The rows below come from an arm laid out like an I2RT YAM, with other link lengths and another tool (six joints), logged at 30 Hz.
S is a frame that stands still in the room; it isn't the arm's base.
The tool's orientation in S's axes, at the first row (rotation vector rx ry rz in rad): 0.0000 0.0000 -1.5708
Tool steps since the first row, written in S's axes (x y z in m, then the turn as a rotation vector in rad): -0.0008 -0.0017 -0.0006 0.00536 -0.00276 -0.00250; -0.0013 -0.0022 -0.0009 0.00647 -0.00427 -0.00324; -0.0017 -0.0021 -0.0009 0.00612 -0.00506 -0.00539; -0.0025 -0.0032 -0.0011 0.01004 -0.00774 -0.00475; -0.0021 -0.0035 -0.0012 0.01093 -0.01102 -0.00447; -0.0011 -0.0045 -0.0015 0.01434 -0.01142 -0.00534; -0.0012 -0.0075 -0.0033 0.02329 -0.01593 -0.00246; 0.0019 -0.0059 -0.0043 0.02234 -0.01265 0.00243; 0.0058 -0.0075 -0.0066 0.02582 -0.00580 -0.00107; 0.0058 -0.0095 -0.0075 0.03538 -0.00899 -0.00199; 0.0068 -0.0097 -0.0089 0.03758 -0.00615 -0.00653; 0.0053 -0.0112 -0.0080 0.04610 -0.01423 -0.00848
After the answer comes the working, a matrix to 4 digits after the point.
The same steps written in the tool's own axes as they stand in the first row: 0.0017 -0.0008 -0.0006 0.00276 0.00536 -0.00250; 0.0022 -0.0013 -0.0009 0.00427 0.00647 -0.00324; 0.0021 -0.0017 -0.0009 0.00506 0.00612 -0.00539; 0.0032 -0.0025 -0.0011 0.00774 0.01004 -0.00475; 0.0035 -0.0021 -0.0012 0.01102 0.01093 -0.00447; 0.0045 -0.0011 -0.0015 0.01142 0.01434 -0.00534; 0.0075 -0.0012 -0.0033 0.01593 0.02329 -0.00246; 0.0059 0.0019 -0.0043 0.01265 0.02234 0.00243; 0.0075 0.0058 -0.0066 0.00580 0.02582 -0.00107; 0.0095 0.0058 -0.0075 0.00899 0.03538 -0.00199; 0.0097 0.0068 -0.0089 0.00615 0.03758 -0.00653; 0.0112 0.0053 -0.0080 0.01423 0.04610 -0.00848
The tool's axes in the first row as the columns of a matrix, in S's axes (rounded; the answer above uses it unrounded):
0.0000 1.0000 0.0000
-1.0000 0.0000 0.0000
0.0000 0.0000 1.0000

